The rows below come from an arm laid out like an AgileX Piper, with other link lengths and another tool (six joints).
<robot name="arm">
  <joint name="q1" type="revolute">
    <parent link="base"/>
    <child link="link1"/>
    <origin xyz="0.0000 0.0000 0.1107" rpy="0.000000 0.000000 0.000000"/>
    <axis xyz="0 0 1"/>
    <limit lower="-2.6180" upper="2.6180"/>
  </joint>
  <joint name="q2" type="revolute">
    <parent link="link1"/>
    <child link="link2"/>
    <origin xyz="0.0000 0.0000 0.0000" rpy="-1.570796 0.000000 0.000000"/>
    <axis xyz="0 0 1"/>
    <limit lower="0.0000" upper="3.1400"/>
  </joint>
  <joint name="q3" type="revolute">
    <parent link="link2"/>
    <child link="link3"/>
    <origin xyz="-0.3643 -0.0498 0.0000" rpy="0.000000 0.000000 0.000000"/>
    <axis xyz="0 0 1"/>
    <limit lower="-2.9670" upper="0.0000"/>
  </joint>
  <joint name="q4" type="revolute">
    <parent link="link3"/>
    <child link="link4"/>
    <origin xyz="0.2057 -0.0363 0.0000" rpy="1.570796 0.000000 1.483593"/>
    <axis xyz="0 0 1"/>
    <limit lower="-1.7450" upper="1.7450"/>
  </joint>
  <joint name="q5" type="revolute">
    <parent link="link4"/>
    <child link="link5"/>
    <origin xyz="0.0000 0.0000 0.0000" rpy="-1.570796 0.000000 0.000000"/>
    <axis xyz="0 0 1"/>
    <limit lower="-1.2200" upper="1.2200"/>
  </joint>
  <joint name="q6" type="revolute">
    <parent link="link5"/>
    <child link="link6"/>
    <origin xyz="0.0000 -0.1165 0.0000" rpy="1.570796 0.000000 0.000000"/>
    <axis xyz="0 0 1"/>
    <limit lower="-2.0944" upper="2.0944"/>
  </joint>
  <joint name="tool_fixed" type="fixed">
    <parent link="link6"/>
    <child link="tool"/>
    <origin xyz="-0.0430 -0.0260 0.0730" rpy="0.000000 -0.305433 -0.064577"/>
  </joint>
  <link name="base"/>
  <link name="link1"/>
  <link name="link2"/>
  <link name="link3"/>
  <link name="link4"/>
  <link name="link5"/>
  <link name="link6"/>
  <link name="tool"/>
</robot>
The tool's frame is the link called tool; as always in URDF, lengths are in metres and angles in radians.
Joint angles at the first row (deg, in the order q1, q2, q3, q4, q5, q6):
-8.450, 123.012, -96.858, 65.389, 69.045, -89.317
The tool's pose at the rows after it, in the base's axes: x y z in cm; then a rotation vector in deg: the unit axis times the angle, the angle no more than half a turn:
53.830 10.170 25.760 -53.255 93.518 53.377
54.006 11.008 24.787 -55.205 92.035 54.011
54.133 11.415 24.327 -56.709 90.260 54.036
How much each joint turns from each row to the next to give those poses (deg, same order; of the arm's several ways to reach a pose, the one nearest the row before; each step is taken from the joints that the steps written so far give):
0.918, 1.636, -0.001, 0.786, -0.255, -3.045
0.775, 1.456, 0.003, 0.751, -0.048, -2.868
0.295, 0.928, 0.000, 0.890, 0.001, -2.789

